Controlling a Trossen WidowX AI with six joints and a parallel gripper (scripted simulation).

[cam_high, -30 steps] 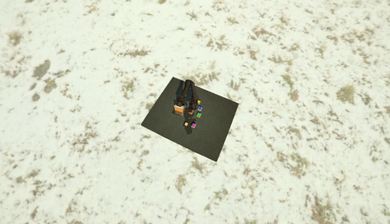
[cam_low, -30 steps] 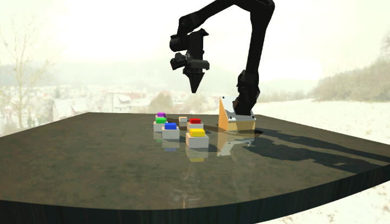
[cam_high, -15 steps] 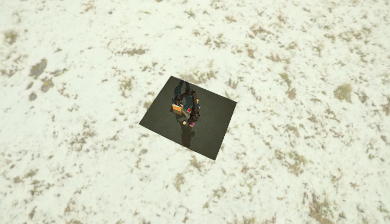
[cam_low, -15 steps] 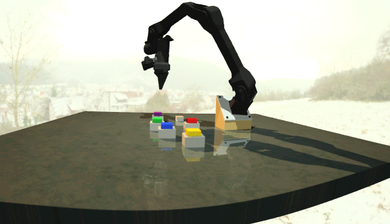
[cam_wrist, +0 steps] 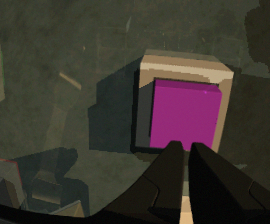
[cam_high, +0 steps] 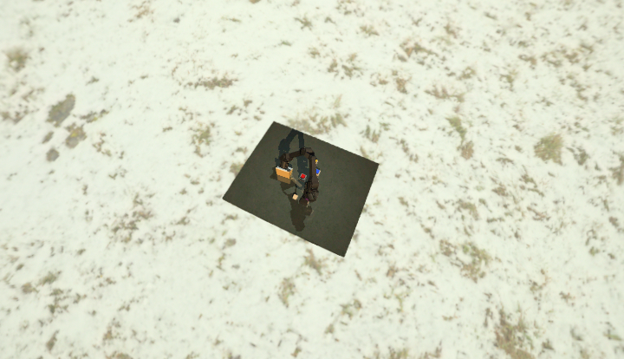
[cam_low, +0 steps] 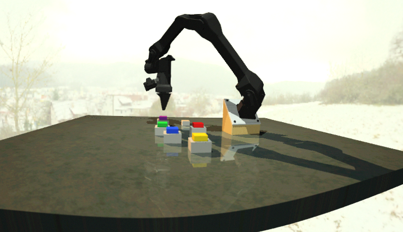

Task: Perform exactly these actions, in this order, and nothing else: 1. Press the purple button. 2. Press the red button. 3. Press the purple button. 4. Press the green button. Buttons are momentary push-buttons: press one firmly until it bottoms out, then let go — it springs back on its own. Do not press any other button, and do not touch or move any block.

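Right now the purple button is 3 cm below my gripper tip. From my gripper tip the other things lie so: red button (17 cm to the left, 11 cm behind, 3 cm below); then blue button (26 cm to the left, 3 cm below, 2 cm behind); then green button (17 cm to the left, 3 cm below, 1 cm ahead).
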